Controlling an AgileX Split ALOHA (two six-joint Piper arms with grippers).
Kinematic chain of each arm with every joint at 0, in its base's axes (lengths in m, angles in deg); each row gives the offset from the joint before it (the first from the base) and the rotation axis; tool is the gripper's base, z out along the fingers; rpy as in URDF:
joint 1: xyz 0 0 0.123 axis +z
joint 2: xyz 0 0 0 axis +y
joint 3: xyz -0.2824 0 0.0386 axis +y
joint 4: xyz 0.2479 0 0.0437 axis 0.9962 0 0.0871
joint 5: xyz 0 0 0 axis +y
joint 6: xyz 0.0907 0 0.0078 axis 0.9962 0 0.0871
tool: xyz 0 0 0 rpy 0 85 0
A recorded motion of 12 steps. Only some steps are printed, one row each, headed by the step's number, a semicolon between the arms.
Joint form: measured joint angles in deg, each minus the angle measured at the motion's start. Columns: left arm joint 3, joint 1, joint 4, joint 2, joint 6, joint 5; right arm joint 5, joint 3, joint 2, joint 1, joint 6, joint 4.
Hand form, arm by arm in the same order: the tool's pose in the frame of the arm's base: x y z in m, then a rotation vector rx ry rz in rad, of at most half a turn. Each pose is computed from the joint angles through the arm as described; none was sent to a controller.
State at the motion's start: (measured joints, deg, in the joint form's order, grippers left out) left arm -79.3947 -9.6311 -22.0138 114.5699 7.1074 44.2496; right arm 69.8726 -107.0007 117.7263 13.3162 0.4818 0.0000
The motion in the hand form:
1: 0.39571 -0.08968 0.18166 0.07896 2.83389 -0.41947; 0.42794 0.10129 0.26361 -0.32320 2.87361 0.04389
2: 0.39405 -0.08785 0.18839 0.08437 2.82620 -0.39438; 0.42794 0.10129 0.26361 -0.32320 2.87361 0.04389
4: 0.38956 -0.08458 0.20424 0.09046 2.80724 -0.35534; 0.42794 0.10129 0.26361 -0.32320 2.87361 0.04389
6: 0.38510 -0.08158 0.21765 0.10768 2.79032 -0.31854; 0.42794 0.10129 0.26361 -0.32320 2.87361 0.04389
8: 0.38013 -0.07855 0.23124 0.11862 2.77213 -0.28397; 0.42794 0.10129 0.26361 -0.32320 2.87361 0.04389
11: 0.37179 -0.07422 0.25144 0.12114 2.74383 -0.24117; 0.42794 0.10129 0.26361 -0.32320 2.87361 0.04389
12: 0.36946 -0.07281 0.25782 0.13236 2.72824 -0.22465; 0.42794 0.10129 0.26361 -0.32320 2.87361 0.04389
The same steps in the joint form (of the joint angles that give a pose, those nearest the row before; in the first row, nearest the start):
1: -0.07 0.00 1.71 -1.28 -1.08 0.35; 0.00 0.00 0.00 0.00 0.00 0.00
2: -0.07 0.00 3.28 -2.33 -2.01 0.70; 0.00 0.00 0.00 0.00 0.00 0.00
4: -0.07 0.00 5.87 -4.77 -3.69 1.69; 0.00 0.00 0.00 0.00 0.00 0.00
6: -0.07 0.00 8.10 -6.87 -4.56 2.63; 0.00 0.00 0.00 0.00 0.00 0.00
8: -0.07 0.00 10.19 -9.01 -5.51 3.58; 0.00 0.00 0.00 0.00 0.00 0.00
11: -0.07 0.00 12.87 -12.23 -7.11 5.01; 0.00 0.00 0.00 0.00 0.00 0.00
12: -0.07 0.00 13.73 -13.23 -7.11 5.14; 0.00 0.00 0.00 0.00 0.00 0.00

